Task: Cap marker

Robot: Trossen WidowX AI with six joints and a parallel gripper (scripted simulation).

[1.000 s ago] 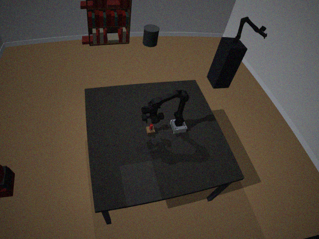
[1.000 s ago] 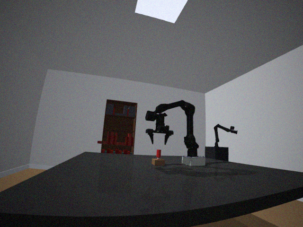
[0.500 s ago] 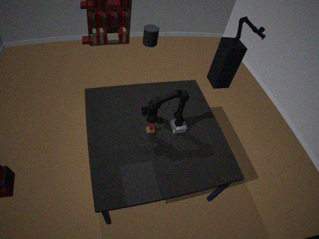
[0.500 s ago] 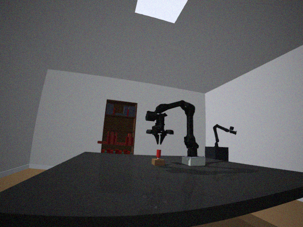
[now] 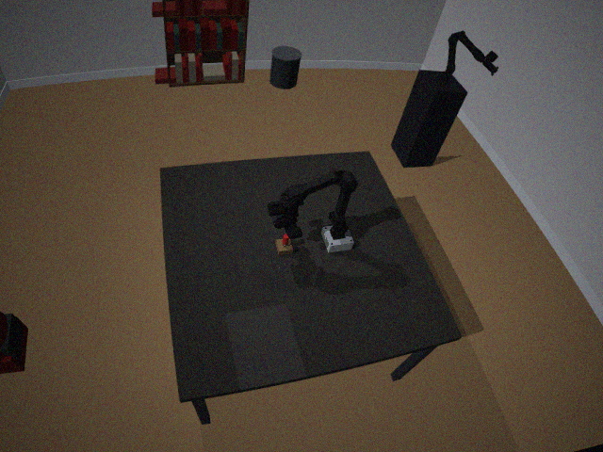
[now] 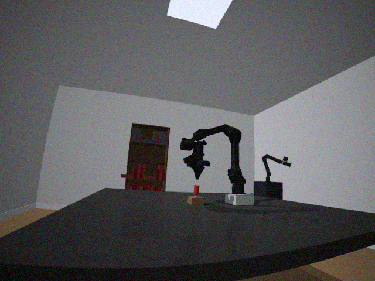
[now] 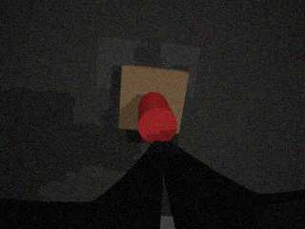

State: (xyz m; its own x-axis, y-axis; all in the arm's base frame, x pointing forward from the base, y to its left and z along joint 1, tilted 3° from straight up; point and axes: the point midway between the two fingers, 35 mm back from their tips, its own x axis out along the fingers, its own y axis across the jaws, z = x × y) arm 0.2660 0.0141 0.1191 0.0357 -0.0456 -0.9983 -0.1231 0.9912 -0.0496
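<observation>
The red cap is 6 cm below my gripper tip. Round my gripper tip: holder block: 12 cm below.
</observation>
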